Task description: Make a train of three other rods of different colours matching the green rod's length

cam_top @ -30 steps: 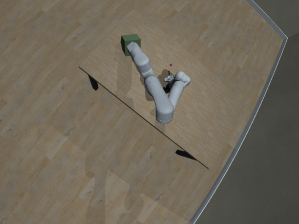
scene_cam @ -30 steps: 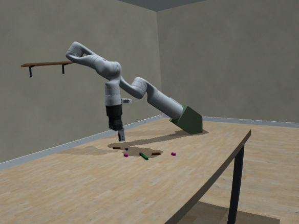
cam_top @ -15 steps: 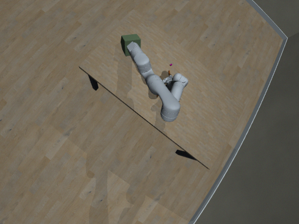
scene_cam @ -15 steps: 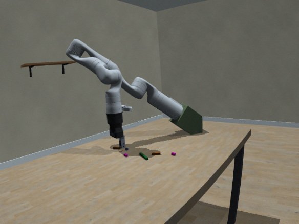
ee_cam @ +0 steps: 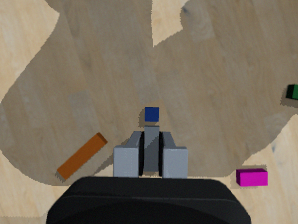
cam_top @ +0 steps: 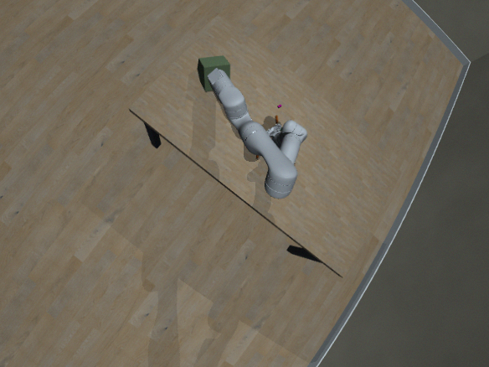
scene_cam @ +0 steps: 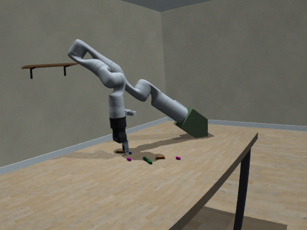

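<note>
My gripper is now 1 cm above the grey rod. Also, from my hand: blue rod (3 cm below, 2 cm behind, 1 cm to the left); then green rod (14 cm to the left, 4 cm ahead, 3 cm below).
</note>
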